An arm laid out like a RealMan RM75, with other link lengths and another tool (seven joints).
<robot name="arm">
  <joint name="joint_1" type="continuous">
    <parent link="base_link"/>
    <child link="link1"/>
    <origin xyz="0 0 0.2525"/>
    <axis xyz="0 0 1"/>
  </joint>
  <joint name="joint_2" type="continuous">
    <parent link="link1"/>
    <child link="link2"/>
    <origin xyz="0 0 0" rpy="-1.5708 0 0"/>
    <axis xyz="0 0 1"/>
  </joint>
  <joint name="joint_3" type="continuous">
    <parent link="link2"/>
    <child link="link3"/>
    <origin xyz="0 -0.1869 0" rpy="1.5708 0 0"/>
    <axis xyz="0 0 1"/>
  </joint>
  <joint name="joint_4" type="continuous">
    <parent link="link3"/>
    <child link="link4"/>
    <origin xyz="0 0 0" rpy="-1.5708 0 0"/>
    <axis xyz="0 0 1"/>
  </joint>
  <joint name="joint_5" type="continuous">
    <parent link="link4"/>
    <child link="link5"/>
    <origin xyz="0 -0.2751 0" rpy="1.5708 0 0"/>
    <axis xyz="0 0 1"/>
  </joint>
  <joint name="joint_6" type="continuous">
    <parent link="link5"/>
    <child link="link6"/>
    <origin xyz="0 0 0" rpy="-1.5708 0 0"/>
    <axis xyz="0 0 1"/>
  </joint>
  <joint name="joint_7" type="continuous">
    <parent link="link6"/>
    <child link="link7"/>
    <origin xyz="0 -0.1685 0" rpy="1.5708 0 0"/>
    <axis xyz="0 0 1"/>
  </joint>
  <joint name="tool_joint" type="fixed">
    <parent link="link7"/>
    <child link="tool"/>
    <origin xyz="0.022 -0.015 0.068" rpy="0.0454 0 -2.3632"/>
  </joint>
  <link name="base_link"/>
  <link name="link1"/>
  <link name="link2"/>
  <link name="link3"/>
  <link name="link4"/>
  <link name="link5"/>
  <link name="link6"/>
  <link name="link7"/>
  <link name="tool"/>
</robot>
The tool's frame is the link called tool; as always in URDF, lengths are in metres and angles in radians. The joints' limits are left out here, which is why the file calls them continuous.
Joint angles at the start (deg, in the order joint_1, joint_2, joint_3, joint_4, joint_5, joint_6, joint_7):
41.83, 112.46, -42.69, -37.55, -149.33, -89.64, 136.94
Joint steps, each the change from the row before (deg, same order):
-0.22, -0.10, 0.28, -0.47, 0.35, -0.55, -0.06
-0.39, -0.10, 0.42, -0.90, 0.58, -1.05, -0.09
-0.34, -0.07, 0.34, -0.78, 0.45, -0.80, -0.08
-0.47, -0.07, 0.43, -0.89, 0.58, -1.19, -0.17
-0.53, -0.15, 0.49, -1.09, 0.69, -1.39, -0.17
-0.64, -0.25, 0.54, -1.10, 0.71, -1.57, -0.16
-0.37, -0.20, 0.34, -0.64, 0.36, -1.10, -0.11
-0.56, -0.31, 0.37, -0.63, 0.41, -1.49, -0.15
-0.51, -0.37, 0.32, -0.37, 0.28, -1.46, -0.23
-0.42, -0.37, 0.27, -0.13, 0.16, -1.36, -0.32
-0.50, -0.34, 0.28, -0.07, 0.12, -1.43, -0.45
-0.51, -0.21, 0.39, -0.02, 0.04, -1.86, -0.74
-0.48, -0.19, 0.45, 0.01, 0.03, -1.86, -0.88
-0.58, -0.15, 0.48, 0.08, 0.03, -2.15, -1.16
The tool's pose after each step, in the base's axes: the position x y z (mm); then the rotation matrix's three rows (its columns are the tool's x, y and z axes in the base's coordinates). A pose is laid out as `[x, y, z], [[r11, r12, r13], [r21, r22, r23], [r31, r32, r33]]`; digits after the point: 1 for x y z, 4 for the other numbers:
[300.7, 361.1, -15.1], [[0.4219, 0.8970, 0.1321], [0.8985, -0.4331, 0.0712], [0.1211, 0.0887, -0.9887]]
[298.3, 360.7, -11.1], [[0.4230, 0.8984, 0.1185], [0.8983, -0.4329, 0.0754], [0.1190, 0.0745, -0.9901]]
[296.5, 360.6, -7.6], [[0.4232, 0.8995, 0.1084], [0.8982, -0.4322, 0.0800], [0.1188, 0.0635, -0.9909]]
[294.3, 359.0, -3.8], [[0.4241, 0.9008, 0.0935], [0.8984, -0.4315, 0.0815], [0.1138, 0.0494, -0.9923]]
[291.8, 357.6, 1.4], [[0.4241, 0.9023, 0.0775], [0.8989, -0.4298, 0.0847], [0.1098, 0.0338, -0.9934]]
[289.9, 355.3, 7.6], [[0.4257, 0.9028, 0.0613], [0.8988, -0.4297, 0.0870], [0.1049, 0.0181, -0.9943]]
[288.8, 353.3, 11.7], [[0.4266, 0.9030, 0.0520], [0.8989, -0.4296, 0.0859], [0.0999, 0.0101, -0.9949]]
[288.4, 349.2, 16.5], [[0.4301, 0.9019, 0.0406], [0.8983, -0.4320, 0.0803], [0.0899, 0.0019, -0.9959]]
[288.7, 344.4, 20.8], [[0.4337, 0.9006, 0.0307], [0.8977, -0.4347, 0.0712], [0.0775, -0.0033, -0.9970]]
[289.3, 339.3, 24.2], [[0.4364, 0.8995, 0.0219], [0.8975, -0.4369, 0.0595], [0.0631, -0.0063, -0.9980]]
[290.3, 333.2, 27.2], [[0.4389, 0.8984, 0.0120], [0.8973, -0.4390, 0.0456], [0.0462, -0.0093, -0.9989]]
[290.4, 325.2, 29.3], [[0.4386, 0.8987, -0.0039], [0.8985, -0.4384, 0.0239], [0.0198, -0.0140, -0.9997]]
[290.1, 317.3, 31.4], [[0.4356, 0.8999, -0.0212], [0.9001, -0.4356, 0.0027], [-0.0068, -0.0203, -0.9998]]
[289.7, 307.7, 33.2], [[0.4298, 0.9019, -0.0432], [0.9020, -0.4310, -0.0233], [-0.0397, -0.0289, -0.9988]]

